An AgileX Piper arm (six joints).
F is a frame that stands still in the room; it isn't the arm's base.
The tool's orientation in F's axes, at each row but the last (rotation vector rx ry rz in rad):
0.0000 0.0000 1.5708
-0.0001 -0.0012 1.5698
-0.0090 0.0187 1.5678
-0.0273 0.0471 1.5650
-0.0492 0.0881 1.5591
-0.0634 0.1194 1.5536
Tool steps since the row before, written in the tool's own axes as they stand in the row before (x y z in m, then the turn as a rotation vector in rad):
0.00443 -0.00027 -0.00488 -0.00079 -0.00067 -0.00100
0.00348 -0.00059 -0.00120 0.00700 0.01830 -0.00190
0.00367 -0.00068 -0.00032 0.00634 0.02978 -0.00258
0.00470 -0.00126 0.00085 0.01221 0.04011 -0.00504
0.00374 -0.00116 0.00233 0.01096 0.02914 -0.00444
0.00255 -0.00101 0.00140 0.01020 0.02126 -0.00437
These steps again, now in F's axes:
0.00027 0.00443 -0.00488 0.00067 -0.00079 -0.00100
0.00059 0.00348 -0.00120 -0.01829 0.00702 -0.00191
0.00069 0.00366 -0.00039 -0.02978 0.00638 -0.00251
0.00129 0.00473 0.00061 -0.04011 0.01219 -0.00511
0.00125 0.00392 0.00196 -0.02914 0.01087 -0.00467
0.00109 0.00268 0.00106 -0.02127 0.00999 -0.00479

